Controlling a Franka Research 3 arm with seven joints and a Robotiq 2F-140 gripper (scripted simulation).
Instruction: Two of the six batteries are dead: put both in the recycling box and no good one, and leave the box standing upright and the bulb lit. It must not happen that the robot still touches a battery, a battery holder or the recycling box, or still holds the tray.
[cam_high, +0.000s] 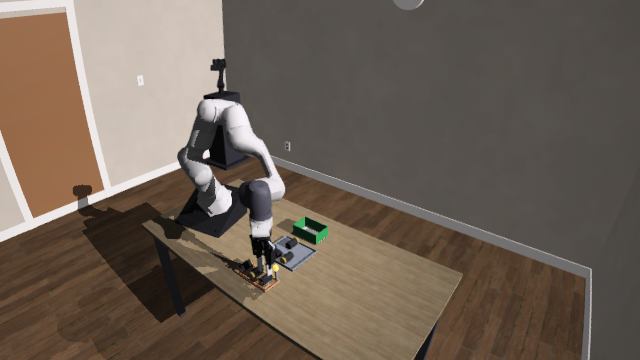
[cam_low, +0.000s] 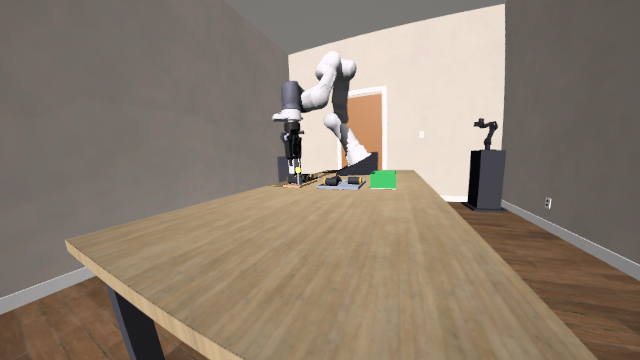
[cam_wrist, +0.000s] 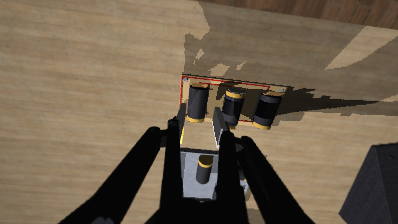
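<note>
My hand is 3 cm short of the bulb, 3 cm to the right of it and 2 cm above it. From my hand the other things lie so: green recycling box 4 cm behind, 41 cm to the left, 8 cm below; then grey tray 4 cm behind, 22 cm to the left, 9 cm below.
</note>
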